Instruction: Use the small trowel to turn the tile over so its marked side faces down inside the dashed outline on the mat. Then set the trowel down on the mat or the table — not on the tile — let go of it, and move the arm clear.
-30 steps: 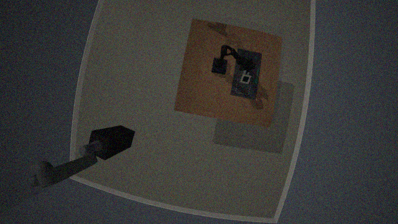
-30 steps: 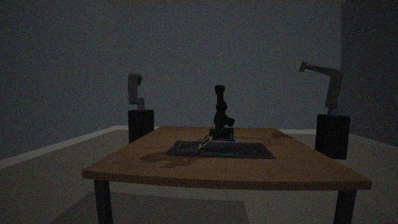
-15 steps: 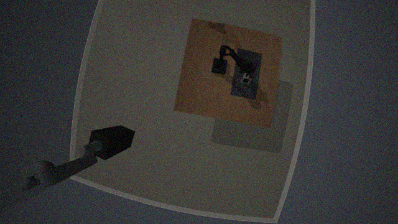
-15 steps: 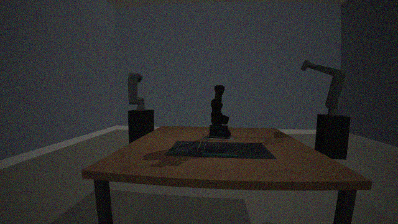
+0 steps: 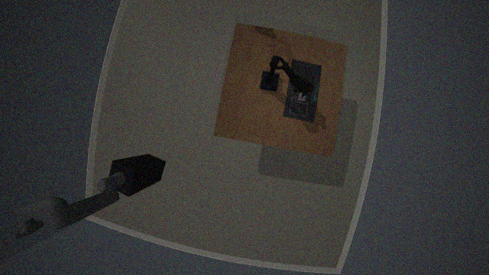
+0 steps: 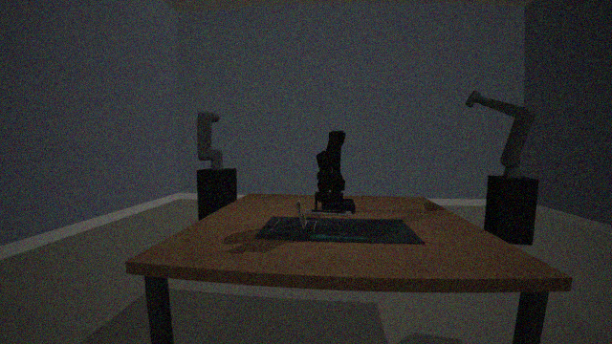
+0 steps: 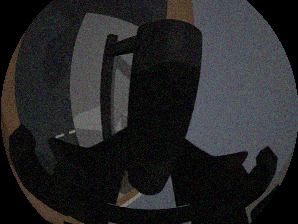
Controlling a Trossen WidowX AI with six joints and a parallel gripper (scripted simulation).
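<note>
My gripper tip is 110 mm to the left of the tile and 60 mm above it. Also, from my gripper tip: dark mat 10 mm behind, 60 mm to the left, 130 mm below; trowel 30 mm behind, 10 mm to the right, 10 mm below.
</note>
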